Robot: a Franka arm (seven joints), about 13 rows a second.
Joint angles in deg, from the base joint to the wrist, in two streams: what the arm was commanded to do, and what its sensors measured. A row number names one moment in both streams.
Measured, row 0:
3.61, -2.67, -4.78, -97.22, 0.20, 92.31, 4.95
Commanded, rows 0 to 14:
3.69, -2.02, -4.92, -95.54, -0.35, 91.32, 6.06
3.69, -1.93, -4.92, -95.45, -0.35, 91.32, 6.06
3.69, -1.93, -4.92, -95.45, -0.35, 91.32, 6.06
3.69, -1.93, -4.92, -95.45, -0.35, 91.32, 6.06
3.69, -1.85, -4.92, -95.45, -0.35, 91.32, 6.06
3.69, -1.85, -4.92, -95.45, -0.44, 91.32, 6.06
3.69, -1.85, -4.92, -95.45, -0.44, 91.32, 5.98
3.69, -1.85, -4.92, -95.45, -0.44, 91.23, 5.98
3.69, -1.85, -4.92, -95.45, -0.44, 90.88, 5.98
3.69, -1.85, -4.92, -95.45, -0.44, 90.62, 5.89
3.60, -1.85, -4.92, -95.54, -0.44, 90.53, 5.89
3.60, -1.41, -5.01, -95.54, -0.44, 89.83, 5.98
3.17, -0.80, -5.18, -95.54, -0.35, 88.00, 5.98
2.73, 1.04, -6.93, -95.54, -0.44, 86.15, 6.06
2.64, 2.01, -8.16, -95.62, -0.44, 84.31, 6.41
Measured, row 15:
3.32, -1.10, -6.23, -97.21, 0.19, 87.50, 5.37
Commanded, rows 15 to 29:
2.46, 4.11, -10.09, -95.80, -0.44, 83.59, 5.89
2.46, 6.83, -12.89, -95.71, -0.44, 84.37, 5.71
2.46, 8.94, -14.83, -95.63, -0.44, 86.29, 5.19
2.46, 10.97, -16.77, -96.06, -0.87, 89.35, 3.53
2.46, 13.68, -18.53, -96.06, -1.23, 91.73, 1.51
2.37, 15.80, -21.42, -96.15, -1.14, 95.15, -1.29
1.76, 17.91, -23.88, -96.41, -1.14, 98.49, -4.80
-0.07, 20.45, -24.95, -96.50, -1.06, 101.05, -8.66
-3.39, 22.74, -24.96, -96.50, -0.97, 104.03, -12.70
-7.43, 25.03, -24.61, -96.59, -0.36, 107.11, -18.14
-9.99, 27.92, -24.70, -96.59, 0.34, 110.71, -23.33
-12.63, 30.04, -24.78, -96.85, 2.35, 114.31, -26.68
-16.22, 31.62, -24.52, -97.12, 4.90, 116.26, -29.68
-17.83, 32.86, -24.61, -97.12, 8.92, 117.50, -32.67
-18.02, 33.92, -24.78, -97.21, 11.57, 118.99, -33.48
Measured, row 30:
-17.23, 32.57, -25.05, -97.87, 7.20, 117.45, -31.18
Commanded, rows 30 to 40:
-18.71, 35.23, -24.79, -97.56, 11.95, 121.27, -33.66
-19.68, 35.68, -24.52, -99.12, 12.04, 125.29, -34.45
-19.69, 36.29, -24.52, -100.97, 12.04, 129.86, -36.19
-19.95, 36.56, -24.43, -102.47, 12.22, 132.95, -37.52
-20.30, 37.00, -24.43, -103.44, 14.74, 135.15, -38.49
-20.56, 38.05, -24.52, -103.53, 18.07, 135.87, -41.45
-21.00, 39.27, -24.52, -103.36, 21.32, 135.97, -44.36
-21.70, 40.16, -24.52, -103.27, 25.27, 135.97, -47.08
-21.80, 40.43, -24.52, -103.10, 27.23, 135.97, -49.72
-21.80, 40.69, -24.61, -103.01, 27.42, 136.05, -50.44
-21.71, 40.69, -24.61, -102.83, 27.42, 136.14, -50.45
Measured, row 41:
-21.43, 40.70, -24.88, -103.45, 25.70, 135.77, -48.79
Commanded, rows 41 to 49:
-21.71, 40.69, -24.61, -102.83, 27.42, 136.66, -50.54
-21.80, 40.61, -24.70, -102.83, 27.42, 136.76, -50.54
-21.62, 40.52, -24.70, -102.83, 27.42, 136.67, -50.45
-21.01, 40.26, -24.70, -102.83, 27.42, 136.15, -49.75
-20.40, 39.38, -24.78, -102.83, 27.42, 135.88, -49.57
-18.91, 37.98, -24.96, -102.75, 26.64, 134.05, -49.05
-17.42, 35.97, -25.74, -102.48, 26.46, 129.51, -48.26
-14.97, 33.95, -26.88, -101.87, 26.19, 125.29, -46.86
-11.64, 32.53, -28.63, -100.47, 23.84, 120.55, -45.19
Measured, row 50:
-16.74, 37.18, -25.70, -101.05, 25.70, 127.79, -48.21
